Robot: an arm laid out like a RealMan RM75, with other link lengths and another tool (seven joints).
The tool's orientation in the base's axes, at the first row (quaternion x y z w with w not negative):
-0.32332, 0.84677, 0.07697, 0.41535
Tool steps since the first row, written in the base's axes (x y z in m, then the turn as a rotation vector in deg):
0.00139, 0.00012, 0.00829, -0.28, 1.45, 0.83
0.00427, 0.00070, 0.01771, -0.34, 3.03, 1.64
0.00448, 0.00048, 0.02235, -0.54, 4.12, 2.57
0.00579, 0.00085, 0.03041, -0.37, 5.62, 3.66
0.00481, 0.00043, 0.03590, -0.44, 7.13, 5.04
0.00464, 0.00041, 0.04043, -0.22, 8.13, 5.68
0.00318, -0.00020, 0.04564, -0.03, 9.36, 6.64
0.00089, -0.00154, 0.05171, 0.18, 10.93, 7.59
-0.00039, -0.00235, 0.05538, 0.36, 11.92, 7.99
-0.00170, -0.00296, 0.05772, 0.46, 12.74, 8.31
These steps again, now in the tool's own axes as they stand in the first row. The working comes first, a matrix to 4 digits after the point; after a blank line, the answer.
The tool's axes in the first row as the columns of a matrix, in the base's axes (used below as rounded here):
-0.4459, -0.6115, 0.6536
-0.4836, 0.7791, 0.3989
-0.7532, -0.1382, -0.6431

-0.00692, -0.00190, -0.00437, -1.20, 1.19, -0.14
-0.01558, -0.00451, -0.00832, -2.55, 2.34, -0.07
-0.01906, -0.00545, -0.01125, -3.69, 3.18, -0.36
-0.02590, -0.00708, -0.01543, -5.31, 4.10, -0.35
-0.02939, -0.00757, -0.01977, -7.05, 5.13, -0.68
-0.03272, -0.00811, -0.02280, -8.11, 5.68, -0.55
-0.03570, -0.00841, -0.02735, -9.51, 6.39, -0.56
-0.03860, -0.00889, -0.03329, -11.08, 7.36, -0.40
-0.04040, -0.00925, -0.03681, -11.94, 7.96, -0.15
-0.04129, -0.00924, -0.03941, -12.63, 8.50, 0.04

